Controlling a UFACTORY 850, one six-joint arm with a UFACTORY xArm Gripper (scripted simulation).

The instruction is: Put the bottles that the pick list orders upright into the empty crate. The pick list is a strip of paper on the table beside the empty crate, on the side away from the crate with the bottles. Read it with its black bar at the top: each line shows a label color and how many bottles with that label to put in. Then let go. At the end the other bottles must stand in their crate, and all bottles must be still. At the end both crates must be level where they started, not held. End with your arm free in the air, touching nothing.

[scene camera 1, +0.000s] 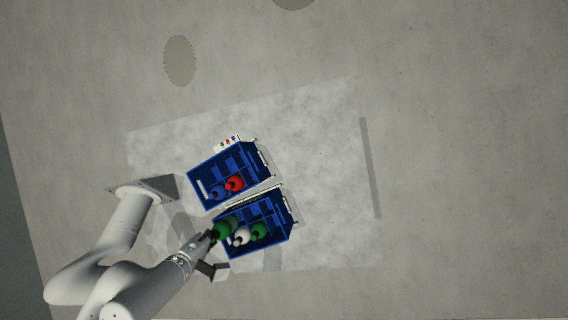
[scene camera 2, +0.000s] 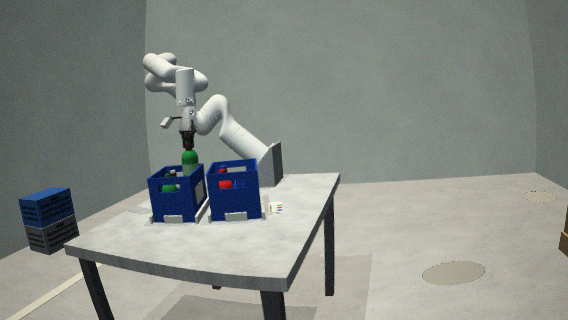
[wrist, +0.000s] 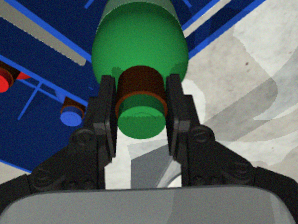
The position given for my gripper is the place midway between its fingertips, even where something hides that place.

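You'd find my gripper (scene camera 1: 215, 235) here, and that same gripper is visible in scene camera 2 (scene camera 2: 188, 147) as well as in the wrist view (wrist: 140, 93).
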